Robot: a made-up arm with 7 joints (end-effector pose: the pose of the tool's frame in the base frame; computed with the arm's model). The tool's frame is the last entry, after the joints. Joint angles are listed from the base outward.
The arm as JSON. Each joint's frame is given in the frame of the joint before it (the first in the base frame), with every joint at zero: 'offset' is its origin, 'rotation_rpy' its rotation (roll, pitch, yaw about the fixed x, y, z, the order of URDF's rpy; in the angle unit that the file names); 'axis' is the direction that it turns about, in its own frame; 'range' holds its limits. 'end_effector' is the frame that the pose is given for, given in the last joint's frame.
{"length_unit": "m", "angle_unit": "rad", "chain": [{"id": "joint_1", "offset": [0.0, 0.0, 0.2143], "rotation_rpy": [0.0, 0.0, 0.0], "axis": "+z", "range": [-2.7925, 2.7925]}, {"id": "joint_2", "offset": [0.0, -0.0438, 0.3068], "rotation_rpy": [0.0, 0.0, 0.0], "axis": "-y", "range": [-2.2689, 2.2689]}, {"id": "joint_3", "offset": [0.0, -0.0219, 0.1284], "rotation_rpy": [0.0, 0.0, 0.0], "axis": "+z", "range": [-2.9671, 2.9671]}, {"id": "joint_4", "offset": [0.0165, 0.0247, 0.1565], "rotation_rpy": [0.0, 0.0, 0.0], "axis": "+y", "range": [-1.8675, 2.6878]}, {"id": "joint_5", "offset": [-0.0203, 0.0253, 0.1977], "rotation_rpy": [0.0, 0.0, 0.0], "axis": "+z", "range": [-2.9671, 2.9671]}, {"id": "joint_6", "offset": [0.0, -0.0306, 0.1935], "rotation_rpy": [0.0, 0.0, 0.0], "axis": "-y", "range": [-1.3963, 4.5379]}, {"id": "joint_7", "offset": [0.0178, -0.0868, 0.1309], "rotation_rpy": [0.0, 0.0, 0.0], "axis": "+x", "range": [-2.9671, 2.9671]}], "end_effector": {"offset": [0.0, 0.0, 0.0], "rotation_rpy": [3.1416, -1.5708, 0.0]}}
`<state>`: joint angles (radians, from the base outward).
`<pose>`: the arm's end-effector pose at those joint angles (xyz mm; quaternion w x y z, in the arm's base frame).
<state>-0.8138 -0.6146 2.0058 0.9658 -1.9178 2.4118 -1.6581</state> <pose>104.9 -38.8 1108.9 0.7080 -0.3723 0.1558 0.5795</pose>
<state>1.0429 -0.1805 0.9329 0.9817 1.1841 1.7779 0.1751</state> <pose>63.2 407.2 923.6 0.8602 -0.5057 -0.0073 0.0653</pose>
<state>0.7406 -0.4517 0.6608 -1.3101 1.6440 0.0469 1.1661</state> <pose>92.3 -315.3 1160.7 0.7858 -0.1043 -0.6091 0.0259</pose>
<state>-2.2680 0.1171 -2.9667 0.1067 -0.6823 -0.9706 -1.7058</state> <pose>135.3 103.3 1239.7 0.1739 0.4816 0.8499 0.1245</pose>
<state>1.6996 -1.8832 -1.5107 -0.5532 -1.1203 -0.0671 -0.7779</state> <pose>-367.6 607.4 359.9 0.7250 -0.0631 0.3276 0.6026</pose>
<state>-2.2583 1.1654 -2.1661 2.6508 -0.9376 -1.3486 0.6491</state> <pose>-120.5 157.6 281.6 0.8589 -0.0970 0.5026 -0.0178</pose>
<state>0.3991 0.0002 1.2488 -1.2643 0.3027 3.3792 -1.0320</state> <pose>100.5 -278.3 910.7 0.1488 0.1866 0.9710 0.0116</pose>
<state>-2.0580 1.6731 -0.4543 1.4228 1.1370 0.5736 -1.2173</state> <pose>-143.2 464.2 943.3 0.8573 0.2337 0.0463 0.4564</pose>
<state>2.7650 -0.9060 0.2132 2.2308 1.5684 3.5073 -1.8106</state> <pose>-134.3 2.4 437.1 0.1804 0.0076 0.6336 0.7523</pose>
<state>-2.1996 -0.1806 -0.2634 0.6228 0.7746 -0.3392 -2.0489</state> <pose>-421.7 -305.4 1078.1 0.3401 0.9339 0.0143 0.1094</pose>
